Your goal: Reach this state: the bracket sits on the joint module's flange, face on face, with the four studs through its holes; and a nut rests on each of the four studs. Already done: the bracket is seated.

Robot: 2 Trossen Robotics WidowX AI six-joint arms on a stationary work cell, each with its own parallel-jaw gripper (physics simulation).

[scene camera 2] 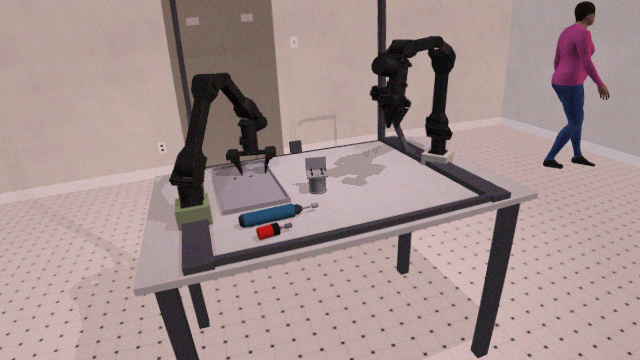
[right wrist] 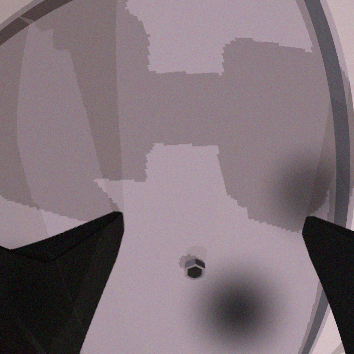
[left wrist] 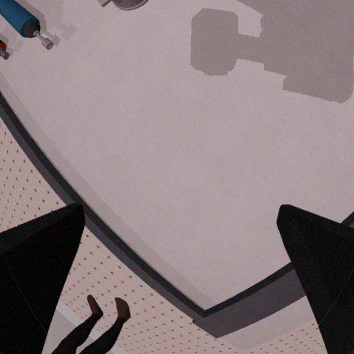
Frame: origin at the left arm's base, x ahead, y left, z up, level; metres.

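Seen in the pictures: left gripper, fingertip midpoint: (scene camera 2: 392,128) (left wrist: 183,215); right gripper, fingertip midpoint: (scene camera 2: 253,174) (right wrist: 218,225); left arm's base, origin of the base link: (scene camera 2: 437,152); right arm's base, origin of the base link: (scene camera 2: 191,202).
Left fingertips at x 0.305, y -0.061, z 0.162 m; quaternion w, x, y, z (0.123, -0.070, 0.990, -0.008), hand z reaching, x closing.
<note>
Offsets run from my left fingertips to a thing's top centre. "pt": to the spot under its first point.
The grey joint module @(0.134 m down, 0.150 m ahead, 0.202 m right) (scene camera 2: 317,186) stands on the table, with the bracket (scene camera 2: 315,163) seated on top, its plate upright. Small dark marks show at the studs; I cannot tell which studs carry nuts. Part of the module (left wrist: 131,4) shows at the left wrist view's top edge. Two nuts lie in the tray @(0.192 m down, 0.240 m ahead, 0.460 m right) (scene camera 2: 235,205), one nut @(0.199 m down, 0.228 m ahead, 0.535 m right) (scene camera 2: 235,178) left of the other nut @(0.199 m down, 0.180 m ahead, 0.498 m right) (scene camera 2: 251,176). A nut (right wrist: 195,270) shows in the right wrist view. My right gripper (scene camera 2: 254,173) (right wrist: 218,225) is open and empty above the tray. My left gripper (left wrist: 183,215) is open and empty, high above the table's right side.
A blue tool @(pt 0.179 m down, 0.408 m ahead, 0.180 m right) (scene camera 2: 270,215) (left wrist: 17,16) and a shorter red tool @(0.174 m down, 0.445 m ahead, 0.130 m right) (scene camera 2: 268,231) (left wrist: 3,48) lie in front of the tray and module. A dark rail (scene camera 2: 350,231) runs along the table's front edge. A person (scene camera 2: 572,60) is at the right of the room.
</note>
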